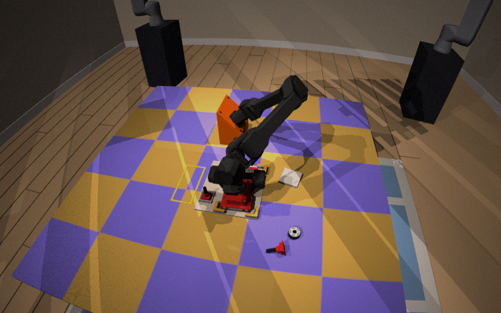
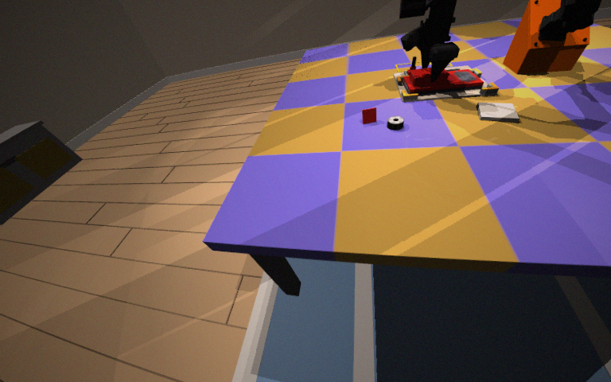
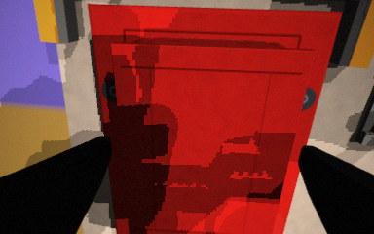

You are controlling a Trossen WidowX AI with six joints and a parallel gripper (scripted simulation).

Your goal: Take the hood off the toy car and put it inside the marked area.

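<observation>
My gripper tip is now right at the hood. The rest, counted from my gripper tip: wheel 90 mm ahead, 230 mm to the left, 30 mm below; white tile 150 mm behind, 160 mm to the left, 30 mm below.
</observation>
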